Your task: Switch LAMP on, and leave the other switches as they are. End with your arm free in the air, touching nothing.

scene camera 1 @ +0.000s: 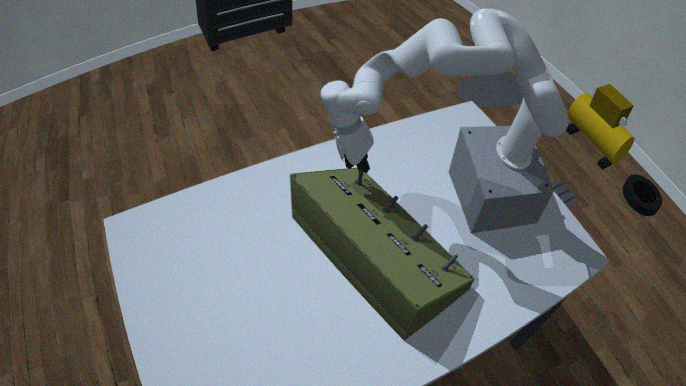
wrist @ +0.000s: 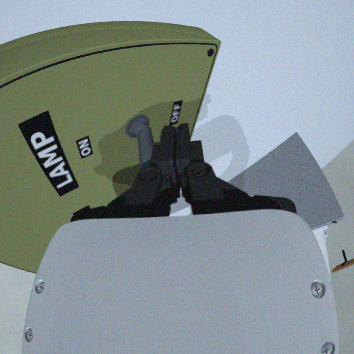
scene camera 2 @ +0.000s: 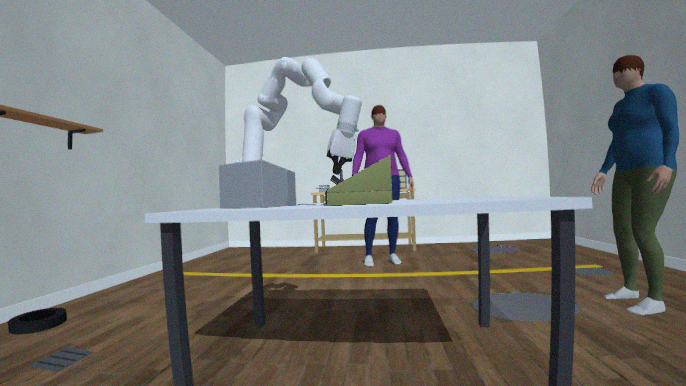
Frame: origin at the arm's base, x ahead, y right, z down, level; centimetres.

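Where they show: gripper, fingertip midpoint: [scene camera 1: 364,169] [wrist: 178,142] [scene camera 2: 335,174]; arm's base at its link origin: [scene camera 1: 513,153] [scene camera 2: 251,168].
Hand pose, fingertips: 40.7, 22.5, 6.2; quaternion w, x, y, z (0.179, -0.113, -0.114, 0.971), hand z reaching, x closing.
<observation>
Each offset is from my fingertips to the centre of the thing, as dx, dy, dz. Level surfaces: height alone.
The olive sloped switch box {+8.7, -19.6, +5.9} [scene camera 1: 345,240] [scene camera 2: 365,196] [wrist: 110,65] stands on the table. Its LAMP lever {+2.1, -1.1, +0.4} [scene camera 1: 359,179] [wrist: 144,142] stands nearly upright, tilted to the ON side, unlike the other three. The FAN lever {+0.1, -13.0, +1.1} [scene camera 1: 391,204], PUMP lever {-0.8, -25.0, +1.1} [scene camera 1: 421,232] and DRIVE lever {-1.5, -37.0, +1.1} [scene camera 1: 450,263] lean toward the robot's base, the OFF side. My gripper [scene camera 1: 357,167] [scene camera 2: 337,171] [wrist: 178,142] is shut and empty, low over the panel, close beside the LAMP lever on its OFF side. A finger hides the lever's upper part in the wrist view; whether they touch I cannot tell.
The grey base block [scene camera 1: 515,205] [scene camera 2: 255,185] [wrist: 295,180] carries the arm, on the robot's side of the box. The white table {dz +12.5} [scene camera 1: 210,280] [scene camera 2: 450,204] bears both. Two people, in purple [scene camera 2: 381,145] and blue [scene camera 2: 642,125], stand beyond the table in scene camera 2.
</observation>
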